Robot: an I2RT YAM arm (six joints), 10 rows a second.
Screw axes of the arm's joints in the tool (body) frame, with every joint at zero. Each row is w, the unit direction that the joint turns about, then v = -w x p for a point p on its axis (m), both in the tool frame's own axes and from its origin. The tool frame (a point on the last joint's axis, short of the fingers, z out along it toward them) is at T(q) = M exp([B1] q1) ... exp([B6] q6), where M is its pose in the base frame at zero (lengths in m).
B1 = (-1, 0, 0, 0, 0.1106, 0)
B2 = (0, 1, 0, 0.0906, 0, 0.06)
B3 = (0, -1, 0, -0.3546, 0, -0.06)
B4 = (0, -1, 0, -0.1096, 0, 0)
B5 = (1, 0, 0, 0, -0.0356, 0)
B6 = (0, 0, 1, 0, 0, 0)
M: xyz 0.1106 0 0.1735 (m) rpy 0 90 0 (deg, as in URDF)
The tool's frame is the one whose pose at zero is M.
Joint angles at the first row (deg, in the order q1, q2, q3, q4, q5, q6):
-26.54 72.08 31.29 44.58 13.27 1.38
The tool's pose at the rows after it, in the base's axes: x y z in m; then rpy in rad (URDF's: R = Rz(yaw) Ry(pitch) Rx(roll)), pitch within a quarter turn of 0, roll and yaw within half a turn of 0:
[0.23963 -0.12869 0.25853 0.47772 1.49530 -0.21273]
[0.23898 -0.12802 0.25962 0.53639 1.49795 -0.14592]
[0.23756 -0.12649 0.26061 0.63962 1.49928 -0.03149]
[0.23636 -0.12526 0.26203 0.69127 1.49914 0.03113]
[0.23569 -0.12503 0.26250 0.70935 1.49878 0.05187]
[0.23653 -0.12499 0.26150 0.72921 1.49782 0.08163]
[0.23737 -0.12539 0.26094 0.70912 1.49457 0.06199]
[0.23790 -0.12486 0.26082 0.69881 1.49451 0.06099]
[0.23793 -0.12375 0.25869 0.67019 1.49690 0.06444]
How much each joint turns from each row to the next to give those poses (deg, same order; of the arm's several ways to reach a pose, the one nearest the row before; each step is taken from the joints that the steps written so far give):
0.00 -0.14 0.17 -0.15 -0.22 -0.28
0.00 -0.48 0.09 -0.85 -0.45 0.23
0.09 -0.78 -0.08 -1.01 -0.55 0.42
0.05 -0.69 -0.01 -0.82 -0.58 0.23
-0.05 -0.27 -0.03 -0.28 -0.19 0.09
0.02 0.30 -0.05 0.35 -0.55 0.13
0.00 0.39 0.00 0.59 -0.02 0.02
0.09 0.07 0.00 0.10 -0.44 -0.01
-0.03 0.09 -0.46 0.50 -1.87 -0.07

